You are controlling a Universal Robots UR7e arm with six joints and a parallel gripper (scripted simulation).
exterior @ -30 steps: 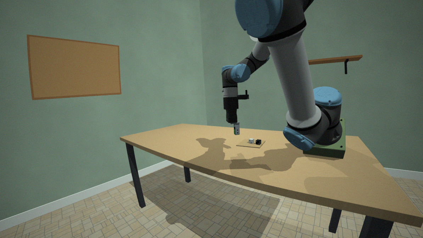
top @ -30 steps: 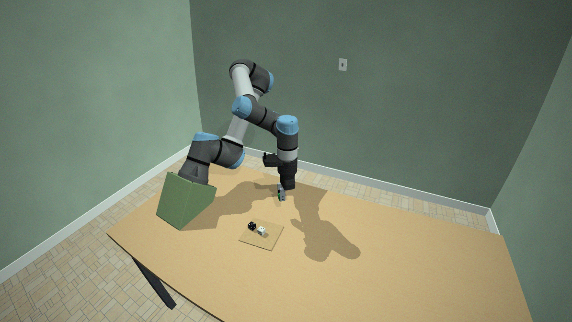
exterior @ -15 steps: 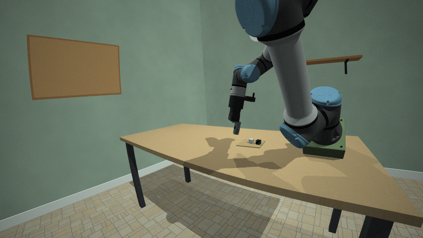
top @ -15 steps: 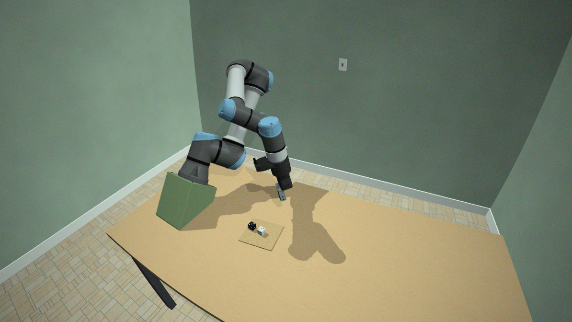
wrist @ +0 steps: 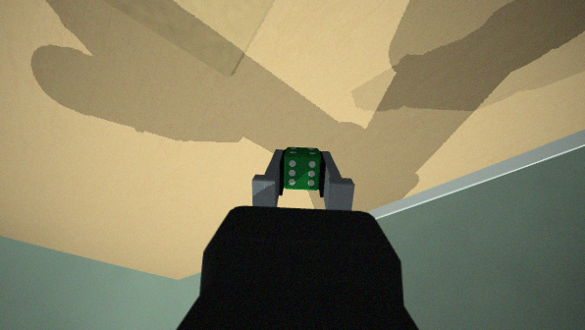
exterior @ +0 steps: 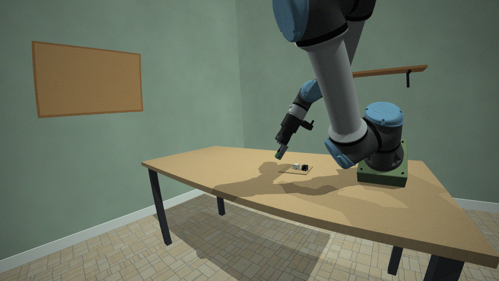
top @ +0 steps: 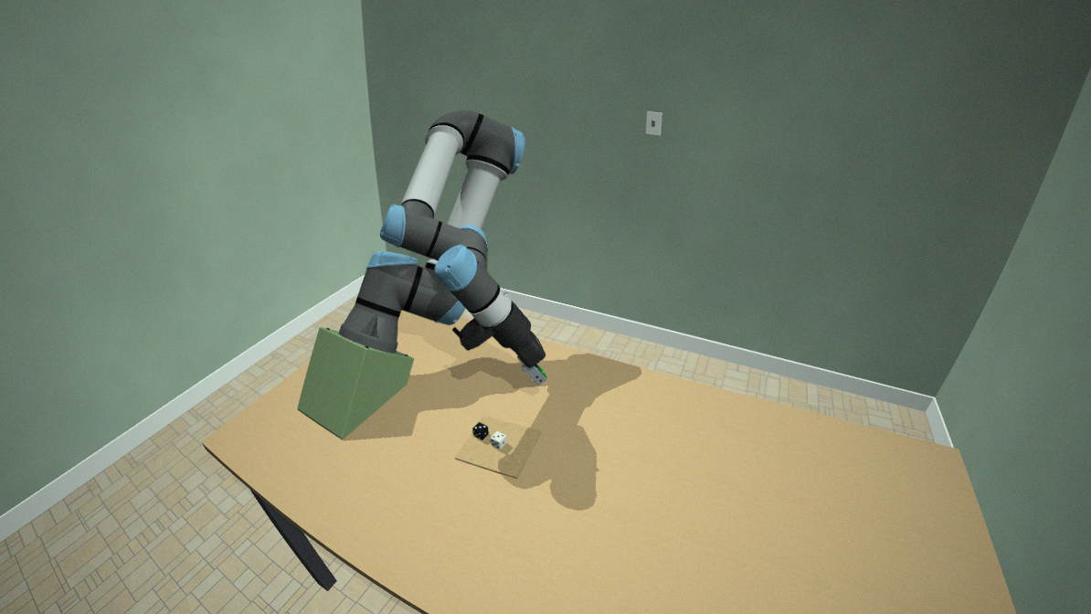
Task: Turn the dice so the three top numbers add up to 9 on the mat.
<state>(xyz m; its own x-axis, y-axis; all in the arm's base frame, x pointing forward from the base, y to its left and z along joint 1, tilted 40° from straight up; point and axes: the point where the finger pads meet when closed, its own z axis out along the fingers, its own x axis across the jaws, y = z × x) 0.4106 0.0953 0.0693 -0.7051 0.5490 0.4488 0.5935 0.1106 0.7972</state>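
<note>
Right now my hand is 10 mm above the green die. The rest, counted from my hand: white die 10 mm behind, 140 mm to the right, 90 mm below; black die 60 mm behind, 140 mm to the right, 90 mm below; tan mat 10 mm behind, 140 mm to the right, 110 mm below.
</note>
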